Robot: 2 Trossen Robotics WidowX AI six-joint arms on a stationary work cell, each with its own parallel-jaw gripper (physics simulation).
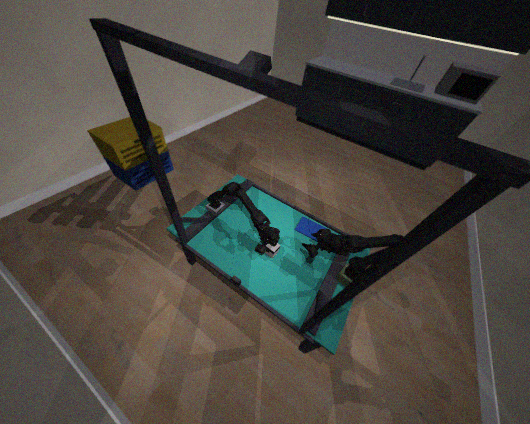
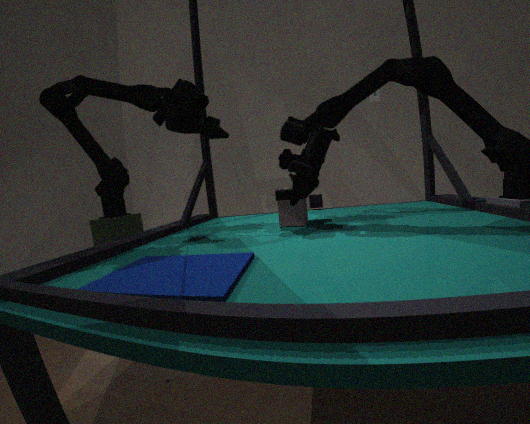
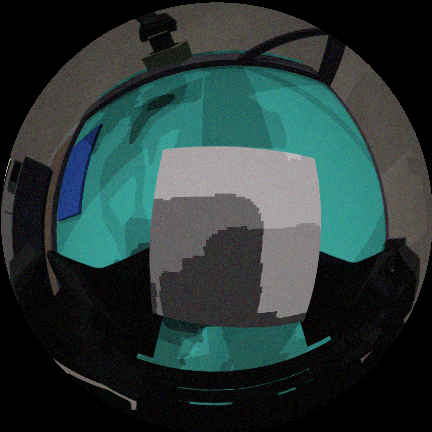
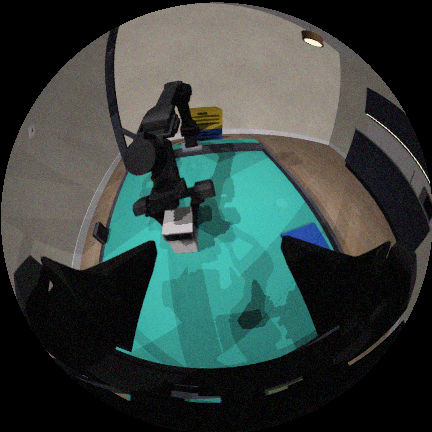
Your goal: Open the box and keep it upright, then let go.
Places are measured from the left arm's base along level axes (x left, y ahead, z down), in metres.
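Pixels of known places: left gripper, fingertip midpoint: (image 1: 271, 248) (image 2: 294, 206) (image 3: 229, 242) (image 4: 182, 229); right gripper, fingertip midpoint: (image 1: 306, 239) (image 2: 219, 134) (image 4: 219, 245); left arm's base at its link origin: (image 1: 215, 204) (image 2: 521, 197) (image 4: 190, 144); right arm's base at its link origin: (image 1: 350, 273) (image 2: 115, 216) (image 3: 164, 47).
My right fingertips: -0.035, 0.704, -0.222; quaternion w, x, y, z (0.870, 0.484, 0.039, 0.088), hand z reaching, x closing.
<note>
For each thing: its middle in the pictures, then the offset to it from my right fingertips, as dx, dy, dz. Level surfaces: height alone.
- box at the middle of its body: (image 3: 236, 238) (image 4: 178, 223) (image 2: 291, 193) (image 1: 272, 246) -0.048, -0.164, +0.174
- table top at its surface level: dz +0.256
- flat blue panel at the middle of its body: (image 2: 172, 273) (image 3: 73, 172) (image 4: 314, 256) (image 1: 311, 229) +0.291, -0.014, +0.252
The box (image 1: 272, 248) (image 2: 293, 212) (image 3: 282, 180) (image 4: 178, 220) is small and pale with a dark band just below its top. It is upright, and its lid looks closed. Whether its base touches the table top (image 1: 285, 300) (image 2: 400, 260) is hard to tell. My left gripper (image 2: 295, 195) (image 3: 229, 242) points down from above and is shut on the upper part of the box, one finger on each side. My right gripper (image 1: 312, 242) (image 2: 220, 131) (image 4: 219, 245) is open and empty, raised above the table and apart from the box.
A flat blue panel (image 1: 308, 228) (image 2: 175, 275) (image 3: 79, 175) (image 4: 310, 235) lies near the table edge. A dark frame (image 1: 131, 95) rises around the table. A yellow and blue crate (image 1: 132, 145) (image 4: 209, 120) stands on the floor beyond the left arm.
</note>
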